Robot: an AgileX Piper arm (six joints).
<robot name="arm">
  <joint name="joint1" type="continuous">
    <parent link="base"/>
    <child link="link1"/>
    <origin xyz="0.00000 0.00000 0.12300" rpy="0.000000 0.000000 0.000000"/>
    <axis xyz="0 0 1"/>
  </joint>
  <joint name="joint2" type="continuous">
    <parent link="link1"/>
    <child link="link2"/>
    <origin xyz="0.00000 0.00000 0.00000" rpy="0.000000 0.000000 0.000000"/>
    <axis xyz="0 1 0"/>
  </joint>
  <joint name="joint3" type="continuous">
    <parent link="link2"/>
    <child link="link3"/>
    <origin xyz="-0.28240 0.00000 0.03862" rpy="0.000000 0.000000 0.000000"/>
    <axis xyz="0 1 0"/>
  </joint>
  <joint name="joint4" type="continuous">
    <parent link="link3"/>
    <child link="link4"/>
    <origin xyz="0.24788 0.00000 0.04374" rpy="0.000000 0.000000 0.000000"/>
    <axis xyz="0.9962 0 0.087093"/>
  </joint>
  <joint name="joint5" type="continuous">
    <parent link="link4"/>
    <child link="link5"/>
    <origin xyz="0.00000 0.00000 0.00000" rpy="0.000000 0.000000 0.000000"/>
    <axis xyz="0 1 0"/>
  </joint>
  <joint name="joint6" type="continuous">
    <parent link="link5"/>
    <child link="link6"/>
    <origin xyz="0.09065 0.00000 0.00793" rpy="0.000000 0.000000 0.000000"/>
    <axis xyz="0.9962 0 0.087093"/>
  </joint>
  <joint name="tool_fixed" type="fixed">
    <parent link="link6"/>
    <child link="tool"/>
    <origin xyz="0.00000 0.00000 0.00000" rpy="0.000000 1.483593 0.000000"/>
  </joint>
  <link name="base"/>
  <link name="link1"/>
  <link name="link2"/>
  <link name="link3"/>
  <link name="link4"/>
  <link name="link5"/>
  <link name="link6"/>
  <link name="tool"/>
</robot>
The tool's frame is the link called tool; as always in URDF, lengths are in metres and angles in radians. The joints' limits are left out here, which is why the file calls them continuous.
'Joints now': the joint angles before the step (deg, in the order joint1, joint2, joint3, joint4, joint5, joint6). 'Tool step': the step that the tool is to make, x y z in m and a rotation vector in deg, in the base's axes. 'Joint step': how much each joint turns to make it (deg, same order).
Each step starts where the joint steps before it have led.
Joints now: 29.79 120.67 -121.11 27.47 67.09 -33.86
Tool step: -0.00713 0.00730 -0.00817 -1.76 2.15 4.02
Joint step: 1.03 0.81 -0.01 0.52 3.13 -1.90
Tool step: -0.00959 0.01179 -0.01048 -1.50 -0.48 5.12
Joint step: 1.85 0.22 1.74 0.01 0.19 -3.94
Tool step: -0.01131 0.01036 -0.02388 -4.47 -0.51 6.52
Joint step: 2.21 0.44 3.82 -2.22 0.01 -5.17
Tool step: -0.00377 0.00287 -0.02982 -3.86 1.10 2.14
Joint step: 0.93 1.05 4.30 -1.91 -1.58 -1.98
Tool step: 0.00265 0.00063 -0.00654 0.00 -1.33 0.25
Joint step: -0.01 0.37 0.85 -0.37 -2.04 -1.14
